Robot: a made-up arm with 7 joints.
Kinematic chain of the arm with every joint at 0, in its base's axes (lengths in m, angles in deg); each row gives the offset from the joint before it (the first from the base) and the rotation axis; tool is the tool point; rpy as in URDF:
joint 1: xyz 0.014 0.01 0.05 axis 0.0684 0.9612 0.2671
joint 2: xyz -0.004 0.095 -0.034 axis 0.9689 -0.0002 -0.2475
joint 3: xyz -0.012 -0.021 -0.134 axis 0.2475 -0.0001 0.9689
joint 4: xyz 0.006 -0.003 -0.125 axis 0.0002 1 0
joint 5: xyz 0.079 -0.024 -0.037 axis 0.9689 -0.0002 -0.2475
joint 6: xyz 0.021 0.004 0.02 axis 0.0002 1 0
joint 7: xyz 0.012 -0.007 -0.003 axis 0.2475 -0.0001 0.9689
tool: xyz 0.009 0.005 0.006 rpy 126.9 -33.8 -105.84
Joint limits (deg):
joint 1: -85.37..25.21
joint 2: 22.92..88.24
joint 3: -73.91..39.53
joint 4: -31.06..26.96
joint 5: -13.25..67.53
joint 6: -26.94..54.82
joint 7: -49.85..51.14
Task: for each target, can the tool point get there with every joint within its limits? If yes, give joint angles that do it. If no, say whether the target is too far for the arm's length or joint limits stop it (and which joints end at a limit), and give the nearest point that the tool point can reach.
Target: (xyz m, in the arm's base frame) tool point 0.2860 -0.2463 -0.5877
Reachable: no: too far | nearest point 0.1980 0.0359 -0.2984 | short by 0.414 m
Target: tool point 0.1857 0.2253 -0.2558
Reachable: yes | joints -16.41 51.14 -27.95 16.85 26.02 9.90 -0.72
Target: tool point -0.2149 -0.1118 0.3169
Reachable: no: joint limits stop it (at a limit: joint 1, joint 2, joint 3, joint 4, joint 5) | nearest point 0.1397 0.2245 0.2229 | short by 0.498 m
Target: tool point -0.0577 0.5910 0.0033
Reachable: no: too far | nearest point 0.0560 0.4415 -0.0683 | short by 0.201 m
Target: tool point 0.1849 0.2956 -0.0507
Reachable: yes | joints -5.43 79.43 24.41 -21.41 38.72 3.32 4.43
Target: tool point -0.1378 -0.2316 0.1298
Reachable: no: joint limits stop it (at a limit: joint 1, joint 2, joint 3, joint 4, joint 6) | nearest point -0.1466 0.0210 -0.1604 | short by 0.385 m
